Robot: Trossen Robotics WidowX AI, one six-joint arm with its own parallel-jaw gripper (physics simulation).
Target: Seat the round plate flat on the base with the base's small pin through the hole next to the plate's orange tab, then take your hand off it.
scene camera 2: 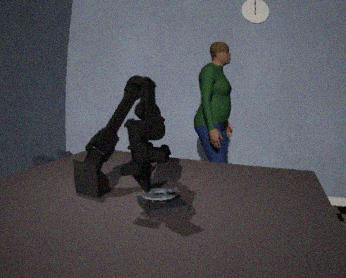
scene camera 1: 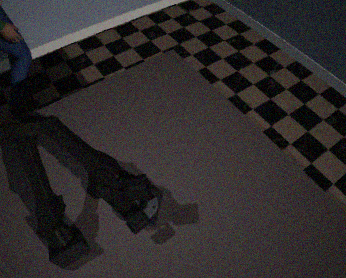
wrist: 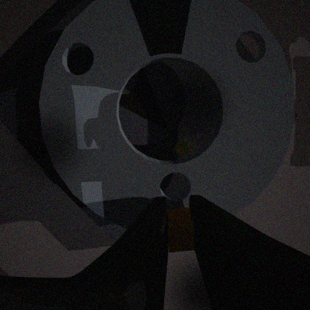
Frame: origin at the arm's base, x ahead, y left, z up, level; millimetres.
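Seen in the pictures: gripper, between the fingertips: [scene camera 2: 147, 191] [scene camera 1: 132, 211]; arm's base, origin of its link: [scene camera 2: 90, 169] [scene camera 1: 63, 243].
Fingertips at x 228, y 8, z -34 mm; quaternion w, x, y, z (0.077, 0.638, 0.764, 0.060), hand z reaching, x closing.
Note:
Pixels of each thing's middle, then the offset from my fingertips to it. Level surfaces: height alone.
- round grey plate, middle of its body: [scene camera 2: 159, 191] [scene camera 1: 141, 203] 9 mm left, 38 mm ahead, 5 mm up
- dark base, middle of its body: [scene camera 2: 162, 201] [scene camera 1: 141, 204] 21 mm left, 42 mm ahead, 33 mm down
- brown table, height of its surface: 52 mm down
The round grey plate [scene camera 1: 151, 206] [scene camera 2: 167, 195] [wrist: 255, 125] has a large centre hole and smaller holes near its rim. Its orange tab [wrist: 180, 230] is between the fingers in the wrist view, beside a small hole. My gripper [scene camera 2: 145, 189] [wrist: 177, 205] is shut on this tab; its fingertips are hidden by the arm in scene camera 1. The plate is over the dark base [scene camera 2: 164, 206] and looks slightly above it in scene camera 2. A dim yellow-orange spot [wrist: 183, 149] shows through the centre hole. I cannot make out the small pin.
The dark arm [scene camera 1: 95, 167] [scene camera 2: 145, 112] reaches over the brown table [scene camera 1: 225, 235] [scene camera 2: 270, 225]. Dark shadows of the arm lie around the base. A person in a green top [scene camera 2: 215, 97] stands behind the table, and a checkered floor [scene camera 1: 270, 85] lies beyond its edge.

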